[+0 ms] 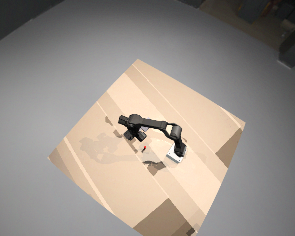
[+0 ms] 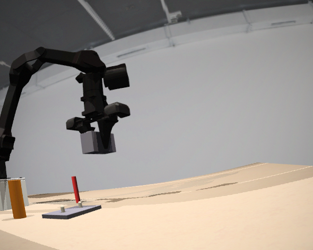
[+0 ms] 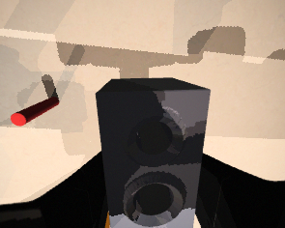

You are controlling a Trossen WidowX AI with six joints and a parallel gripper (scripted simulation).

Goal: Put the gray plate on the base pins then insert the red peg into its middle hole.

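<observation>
The red peg lies 120 mm behind my gripper tip, 10 mm to the left of it and 100 mm below it. Round my gripper tip: orange cylinder (80 mm behind, 230 mm to the right, 100 mm below); gray plate (30 mm above).
</observation>
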